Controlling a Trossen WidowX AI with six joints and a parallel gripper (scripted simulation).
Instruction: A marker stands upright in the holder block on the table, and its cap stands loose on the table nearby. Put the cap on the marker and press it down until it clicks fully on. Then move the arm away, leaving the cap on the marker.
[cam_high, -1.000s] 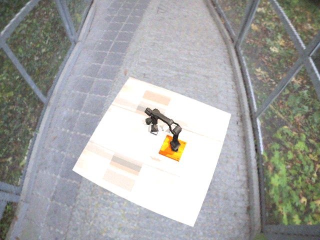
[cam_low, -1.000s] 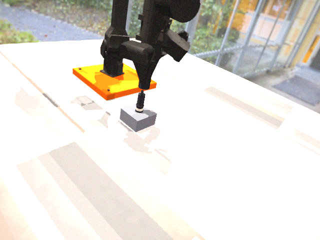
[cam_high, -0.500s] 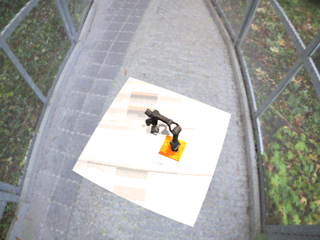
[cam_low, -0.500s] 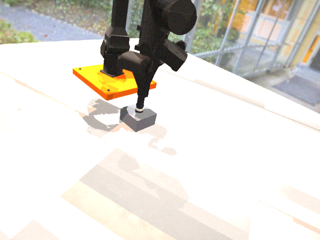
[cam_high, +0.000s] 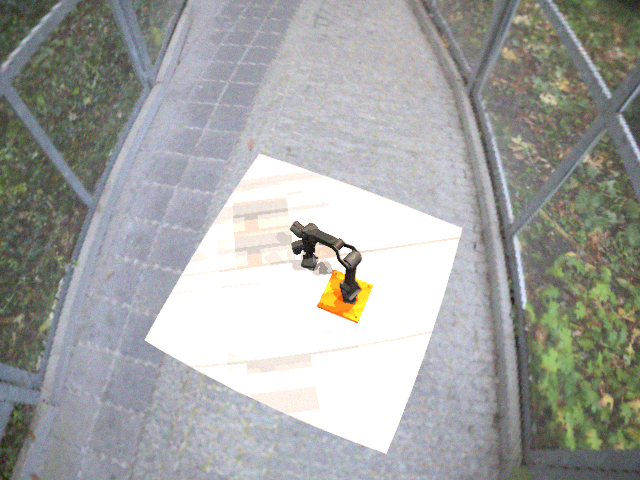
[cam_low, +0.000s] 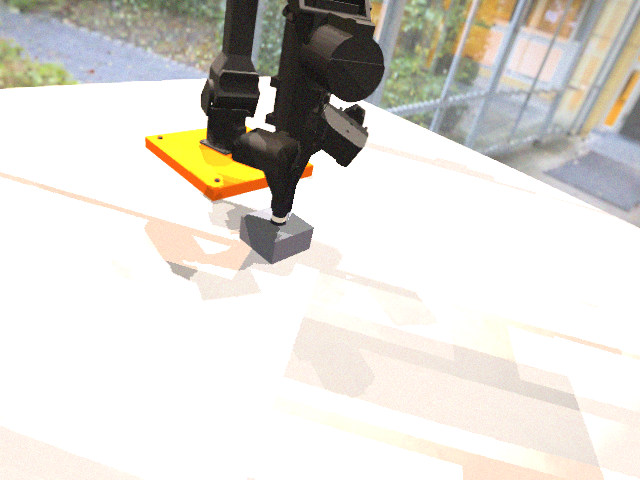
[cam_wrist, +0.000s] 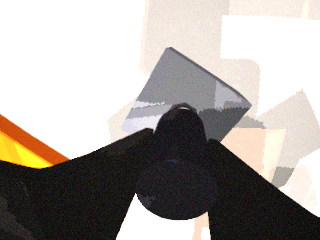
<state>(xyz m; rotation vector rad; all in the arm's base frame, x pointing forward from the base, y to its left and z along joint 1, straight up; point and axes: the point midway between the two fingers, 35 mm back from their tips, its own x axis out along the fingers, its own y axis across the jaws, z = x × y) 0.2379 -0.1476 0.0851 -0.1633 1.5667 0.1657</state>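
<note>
Right now my gripper tip is 10 mm below the marker cap.
</note>
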